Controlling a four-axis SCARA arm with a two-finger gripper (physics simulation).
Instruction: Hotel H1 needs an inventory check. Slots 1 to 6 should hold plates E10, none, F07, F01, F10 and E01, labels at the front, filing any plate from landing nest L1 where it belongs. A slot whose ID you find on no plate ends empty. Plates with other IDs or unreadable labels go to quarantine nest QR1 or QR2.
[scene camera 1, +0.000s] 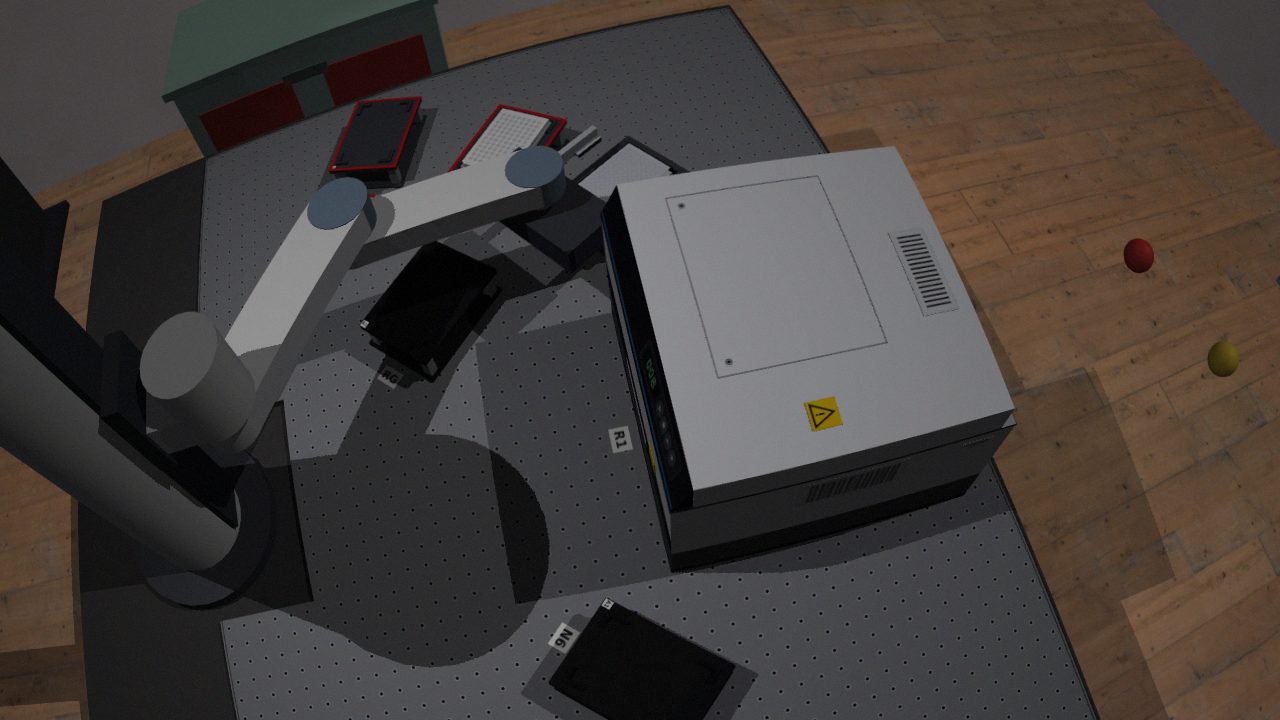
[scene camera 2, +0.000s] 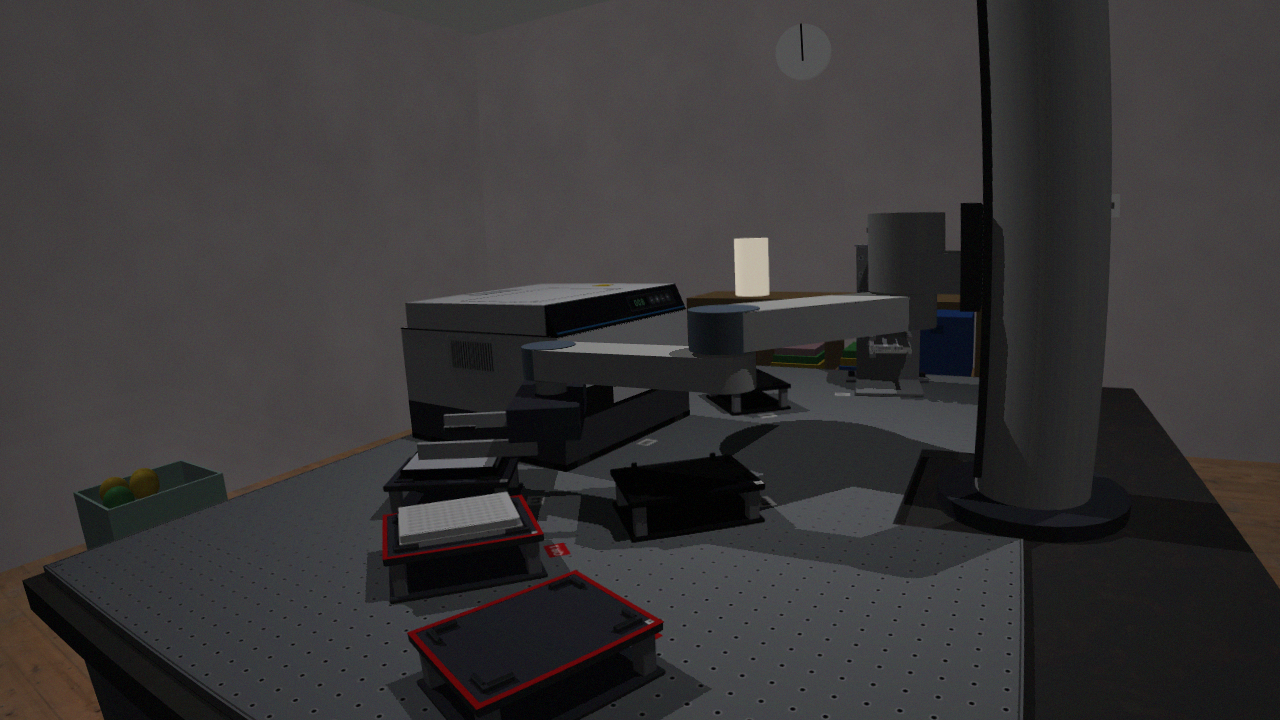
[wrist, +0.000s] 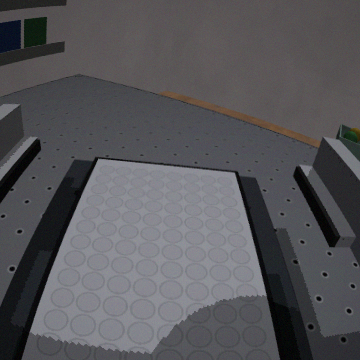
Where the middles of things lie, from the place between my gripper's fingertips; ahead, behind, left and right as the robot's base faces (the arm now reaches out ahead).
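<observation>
The black nest RG (scene camera 1: 429, 297) is 320 mm behind my gripper, 110 mm to the right of it and 50 mm below it. The red-rimmed nest QR1 (scene camera 2: 392, 529) is 160 mm behind my gripper, 130 mm to the left of it and 50 mm below it. The red-rimmed nest QR2 (scene camera 2: 534, 633) is 360 mm behind my gripper, 250 mm to the left of it and 50 mm below it. As to the black plate F01 (scene camera 1: 630, 163), my gripper is 40 mm above it, 20 mm past it and 10 mm to the left of it. Going by their middles, of the things named here the red-rimmed nest QR2 is the farthest from my gripper.
</observation>
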